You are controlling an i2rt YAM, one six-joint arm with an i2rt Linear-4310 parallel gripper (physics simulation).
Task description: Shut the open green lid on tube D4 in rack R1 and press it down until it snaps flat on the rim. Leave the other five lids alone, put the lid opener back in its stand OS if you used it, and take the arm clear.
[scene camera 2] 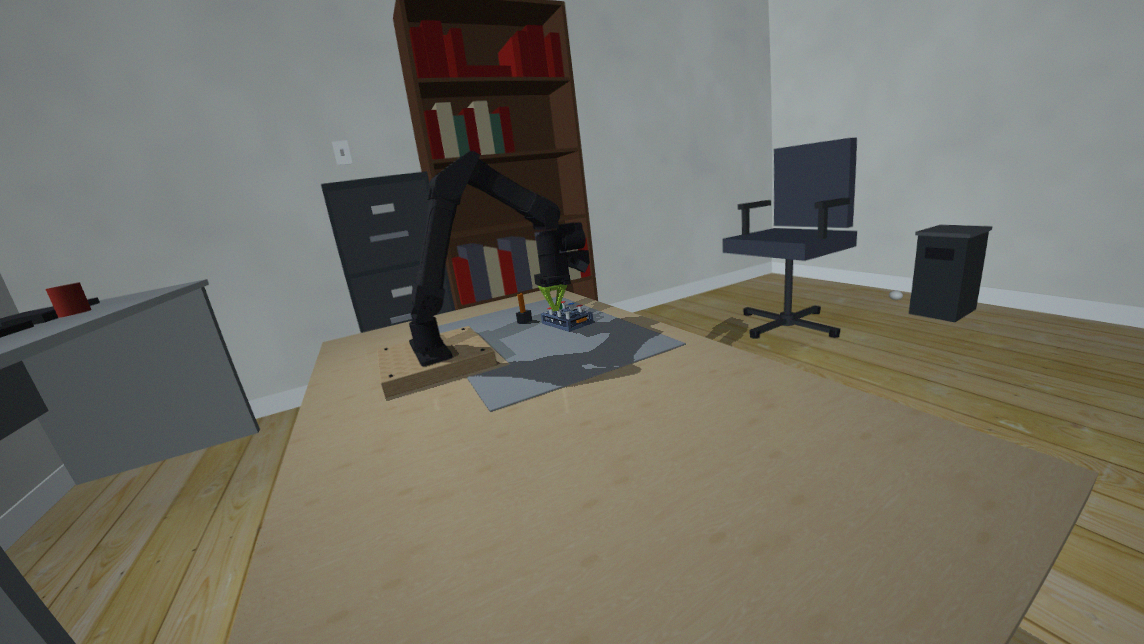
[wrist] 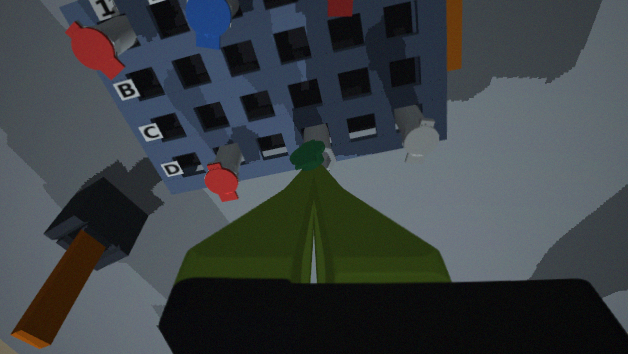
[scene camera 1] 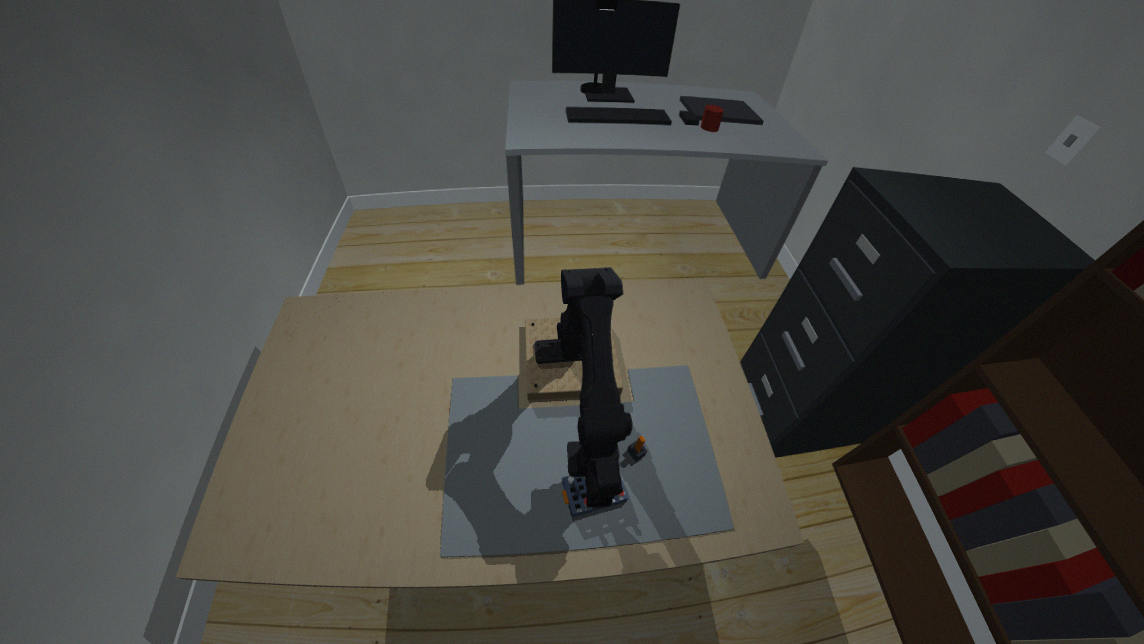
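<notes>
The blue rack R1 stands on the grey mat. In the wrist view the green lid on tube D4 is tilted open, with part of the tube mouth showing beside it. My gripper is shut and empty; its fingertips are at the near edge of the green lid, and whether they touch it I cannot tell. The orange lid opener stands upright in its black stand OS.
Near the green lid are a red lid and a white lid in row D. A red lid and a blue lid sit farther up the rack. An orange piece is at the rack's right side.
</notes>
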